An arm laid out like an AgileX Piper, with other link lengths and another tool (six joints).
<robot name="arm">
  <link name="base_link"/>
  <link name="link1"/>
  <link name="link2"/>
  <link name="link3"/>
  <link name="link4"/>
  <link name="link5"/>
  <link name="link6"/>
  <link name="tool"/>
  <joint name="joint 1" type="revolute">
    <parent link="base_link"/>
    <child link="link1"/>
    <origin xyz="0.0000 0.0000 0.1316" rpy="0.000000 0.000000 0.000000"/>
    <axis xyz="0 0 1"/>
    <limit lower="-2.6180" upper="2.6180"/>
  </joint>
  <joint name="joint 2" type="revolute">
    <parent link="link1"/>
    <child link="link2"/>
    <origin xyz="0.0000 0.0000 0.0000" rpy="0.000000 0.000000 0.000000"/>
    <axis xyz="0 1 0"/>
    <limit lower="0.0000" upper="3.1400"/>
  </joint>
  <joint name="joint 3" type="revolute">
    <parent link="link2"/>
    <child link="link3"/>
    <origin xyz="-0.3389 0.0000 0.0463" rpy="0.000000 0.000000 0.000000"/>
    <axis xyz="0 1 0"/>
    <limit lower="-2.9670" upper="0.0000"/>
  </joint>
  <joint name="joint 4" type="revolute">
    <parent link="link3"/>
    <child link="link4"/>
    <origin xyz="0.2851 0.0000 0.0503" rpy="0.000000 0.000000 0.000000"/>
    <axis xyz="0.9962 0 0.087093"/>
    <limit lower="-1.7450" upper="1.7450"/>
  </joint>
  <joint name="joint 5" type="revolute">
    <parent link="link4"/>
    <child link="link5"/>
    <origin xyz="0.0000 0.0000 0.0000" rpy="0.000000 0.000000 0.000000"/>
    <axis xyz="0 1 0"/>
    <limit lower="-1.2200" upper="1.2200"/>
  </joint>
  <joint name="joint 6" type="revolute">
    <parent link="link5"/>
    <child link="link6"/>
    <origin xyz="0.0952 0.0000 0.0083" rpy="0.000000 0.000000 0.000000"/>
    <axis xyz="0.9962 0 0.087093"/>
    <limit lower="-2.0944" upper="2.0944"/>
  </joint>
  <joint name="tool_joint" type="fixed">
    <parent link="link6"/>
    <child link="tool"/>
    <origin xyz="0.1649 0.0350 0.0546" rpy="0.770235 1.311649 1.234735"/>
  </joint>
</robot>
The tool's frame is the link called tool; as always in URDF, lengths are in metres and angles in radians.
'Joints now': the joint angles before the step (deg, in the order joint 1, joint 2, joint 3, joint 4, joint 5, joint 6). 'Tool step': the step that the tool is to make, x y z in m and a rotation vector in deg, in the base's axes. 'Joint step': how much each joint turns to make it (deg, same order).
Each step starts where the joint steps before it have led.
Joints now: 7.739 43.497 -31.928 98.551 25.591 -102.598
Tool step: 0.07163 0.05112 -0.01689 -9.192 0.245 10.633
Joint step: 0.001 21.636 -12.682 -0.577 9.713 -12.023
